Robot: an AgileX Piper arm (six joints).
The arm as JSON. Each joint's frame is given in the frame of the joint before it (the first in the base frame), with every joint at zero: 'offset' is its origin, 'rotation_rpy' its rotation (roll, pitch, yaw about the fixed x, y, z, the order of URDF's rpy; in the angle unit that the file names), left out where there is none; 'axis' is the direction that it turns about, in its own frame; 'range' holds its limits. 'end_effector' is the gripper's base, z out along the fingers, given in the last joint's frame.
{
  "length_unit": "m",
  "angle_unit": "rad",
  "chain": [
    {
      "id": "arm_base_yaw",
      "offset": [
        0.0,
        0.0,
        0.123
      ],
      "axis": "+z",
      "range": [
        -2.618,
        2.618
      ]
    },
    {
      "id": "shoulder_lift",
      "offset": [
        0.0,
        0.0,
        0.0
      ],
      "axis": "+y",
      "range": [
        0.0,
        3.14
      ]
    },
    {
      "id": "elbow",
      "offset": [
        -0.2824,
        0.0,
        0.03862
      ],
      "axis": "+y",
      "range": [
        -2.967,
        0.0
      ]
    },
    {
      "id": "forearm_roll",
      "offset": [
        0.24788,
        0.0,
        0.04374
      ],
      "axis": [
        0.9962,
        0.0,
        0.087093
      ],
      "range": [
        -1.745,
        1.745
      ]
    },
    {
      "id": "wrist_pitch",
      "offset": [
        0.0,
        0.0,
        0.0
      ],
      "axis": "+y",
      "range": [
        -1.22,
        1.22
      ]
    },
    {
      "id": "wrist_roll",
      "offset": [
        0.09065,
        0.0,
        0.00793
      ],
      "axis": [
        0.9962,
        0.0,
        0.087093
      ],
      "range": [
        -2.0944,
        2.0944
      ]
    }
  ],
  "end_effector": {
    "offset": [
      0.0,
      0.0,
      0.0
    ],
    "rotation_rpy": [
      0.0,
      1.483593,
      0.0
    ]
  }
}
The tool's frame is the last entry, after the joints.
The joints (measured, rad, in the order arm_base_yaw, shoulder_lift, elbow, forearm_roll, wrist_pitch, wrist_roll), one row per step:
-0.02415 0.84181 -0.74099 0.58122 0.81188 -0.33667
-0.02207 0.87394 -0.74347 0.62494 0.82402 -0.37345
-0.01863 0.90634 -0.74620 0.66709 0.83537 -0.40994
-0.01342 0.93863 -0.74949 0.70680 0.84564 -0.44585
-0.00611 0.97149 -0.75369 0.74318 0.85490 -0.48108
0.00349 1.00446 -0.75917 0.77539 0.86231 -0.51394
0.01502 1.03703 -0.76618 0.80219 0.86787 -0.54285
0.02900 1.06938 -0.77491 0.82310 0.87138 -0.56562
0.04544 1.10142 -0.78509 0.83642 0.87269 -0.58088
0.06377 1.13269 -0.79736 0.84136 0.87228 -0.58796
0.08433 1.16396 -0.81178 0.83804 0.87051 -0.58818
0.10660 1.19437 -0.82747 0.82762 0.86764 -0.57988
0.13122 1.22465 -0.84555 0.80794 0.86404 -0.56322
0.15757 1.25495 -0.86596 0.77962 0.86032 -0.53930
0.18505 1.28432 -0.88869 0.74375 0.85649 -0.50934
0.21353 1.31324 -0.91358 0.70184 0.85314 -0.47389
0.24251 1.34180 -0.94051 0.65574 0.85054 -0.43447
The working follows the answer.
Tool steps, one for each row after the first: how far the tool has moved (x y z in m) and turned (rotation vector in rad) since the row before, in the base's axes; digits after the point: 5 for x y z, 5 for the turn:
0.00566 0.00301 -0.00321 0.01995 0.02397 0.03053
0.00566 0.00312 -0.00322 0.01958 0.02213 0.03070
0.00560 0.00326 -0.00313 0.01839 0.01968 0.03093
0.00566 0.00345 -0.00313 0.01623 0.01788 0.03157
0.00571 0.00363 -0.00300 0.01397 0.01572 0.03096
0.00568 0.00374 -0.00281 0.01111 0.01397 0.02933
0.00569 0.00396 -0.00267 0.00862 0.01359 0.02701
0.00563 0.00417 -0.00272 0.00481 0.01431 0.02432
0.00554 0.00429 -0.00256 0.00036 0.01473 0.02146
0.00553 0.00456 -0.00255 -0.00479 0.01523 0.02027
0.00531 0.00480 -0.00256 -0.00823 0.01677 0.01748
0.00523 0.00514 -0.00250 -0.01388 0.01747 0.01628
0.00518 0.00542 -0.00244 -0.01943 0.01762 0.01537
0.00506 0.00561 -0.00208 -0.02427 0.01561 0.01420
0.00500 0.00588 -0.00178 -0.02787 0.01397 0.01296
0.00498 0.00613 -0.00142 -0.03020 0.01171 0.01167

Tool pose at each row, in the base's axes (x y z in m, rotation vector in rad; rounded; the steps above come from the unrounded poses):
0.15441 0.03253 0.32189 -0.08189 2.28212 0.50439
0.16007 0.03554 0.31869 -0.10141 2.30182 0.54664
0.16573 0.03867 0.31547 -0.12197 2.31925 0.58858
0.17132 0.04193 0.31234 -0.14423 2.33410 0.62908
0.17698 0.04537 0.30922 -0.16896 2.34740 0.66727
0.18269 0.04900 0.30622 -0.19483 2.35888 0.70223
0.18837 0.05274 0.30340 -0.22076 2.36922 0.73278
0.19406 0.05671 0.30073 -0.24527 2.37970 0.75934
0.19969 0.06087 0.29801 -0.26807 2.39207 0.78048
0.20523 0.06516 0.29545 -0.28924 2.40650 0.79527
0.21076 0.06972 0.29291 -0.31100 2.42357 0.80361
0.21607 0.07452 0.29035 -0.33030 2.44350 0.80713
0.22130 0.07966 0.28785 -0.35017 2.46667 0.80350
0.22648 0.08508 0.28541 -0.37102 2.49253 0.79264
0.23154 0.09070 0.28333 -0.39289 2.51866 0.77434
0.23654 0.09658 0.28155 -0.41501 2.54475 0.75011
0.24152 0.10271 0.28014 -0.43696 2.56951 0.72117

